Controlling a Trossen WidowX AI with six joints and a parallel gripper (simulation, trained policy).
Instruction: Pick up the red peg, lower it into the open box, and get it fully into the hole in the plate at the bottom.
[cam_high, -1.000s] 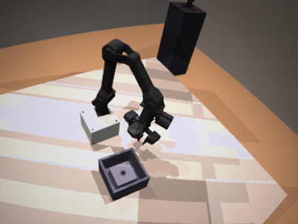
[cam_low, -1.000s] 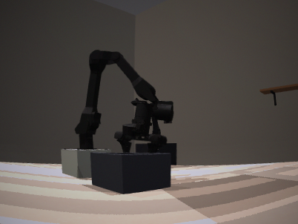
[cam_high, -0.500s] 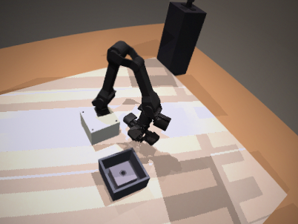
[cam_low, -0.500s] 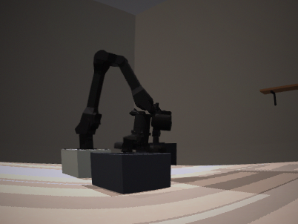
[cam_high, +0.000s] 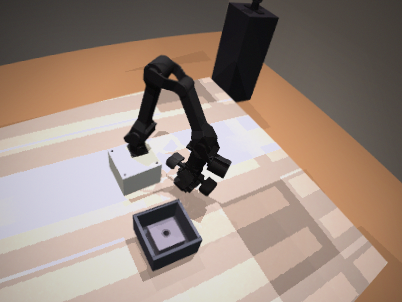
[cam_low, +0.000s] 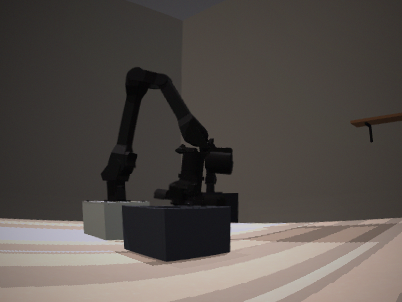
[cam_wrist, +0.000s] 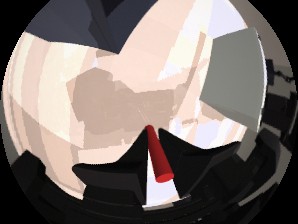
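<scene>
My gripper tip is now 16 cm short of the grey plate, 15 cm to the left of it and 1 cm below it. The rest, counted from my gripper tip: dark box (16 cm ahead, 15 cm to the right); red peg (1 cm to the left, 1 cm above).
</scene>
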